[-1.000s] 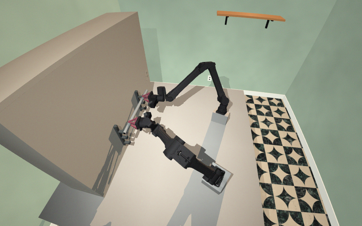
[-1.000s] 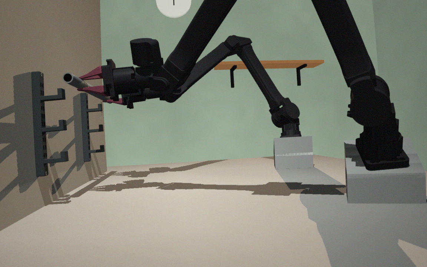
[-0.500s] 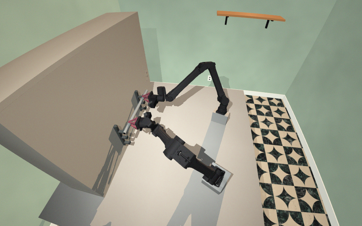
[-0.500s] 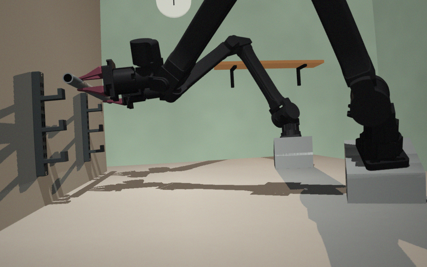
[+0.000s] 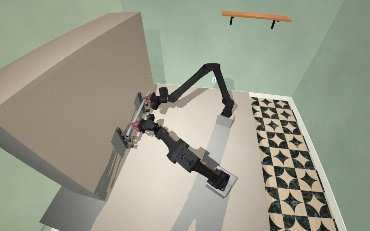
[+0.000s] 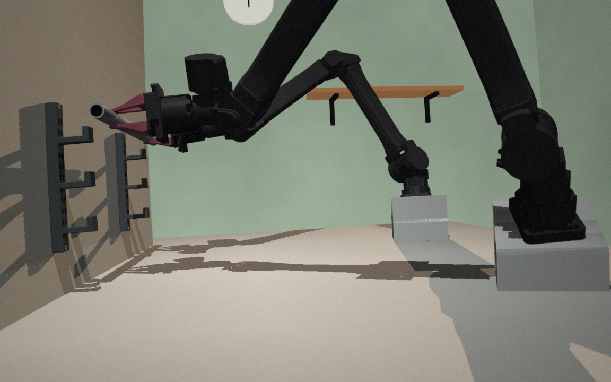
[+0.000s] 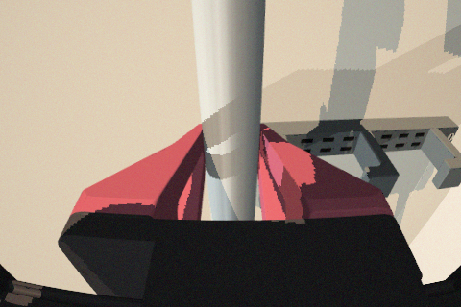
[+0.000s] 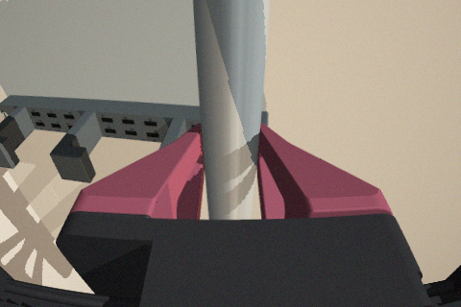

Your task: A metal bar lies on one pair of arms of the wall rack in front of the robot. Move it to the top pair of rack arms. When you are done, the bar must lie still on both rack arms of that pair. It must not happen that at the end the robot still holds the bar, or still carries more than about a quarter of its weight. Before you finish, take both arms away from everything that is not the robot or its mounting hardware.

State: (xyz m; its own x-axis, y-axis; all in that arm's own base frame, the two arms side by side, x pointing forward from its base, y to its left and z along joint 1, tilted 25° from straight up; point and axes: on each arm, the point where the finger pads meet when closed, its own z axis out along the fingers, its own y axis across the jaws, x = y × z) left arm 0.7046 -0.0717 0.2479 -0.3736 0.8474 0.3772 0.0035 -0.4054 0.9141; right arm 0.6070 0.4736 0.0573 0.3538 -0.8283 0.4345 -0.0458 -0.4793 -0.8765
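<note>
The grey metal bar lies 10 mm ahead of my left hand and 150 mm to the right of it. Round my left hand: tall tan wall panel 250 mm ahead, 100 mm to the right, 140 mm above.
</note>
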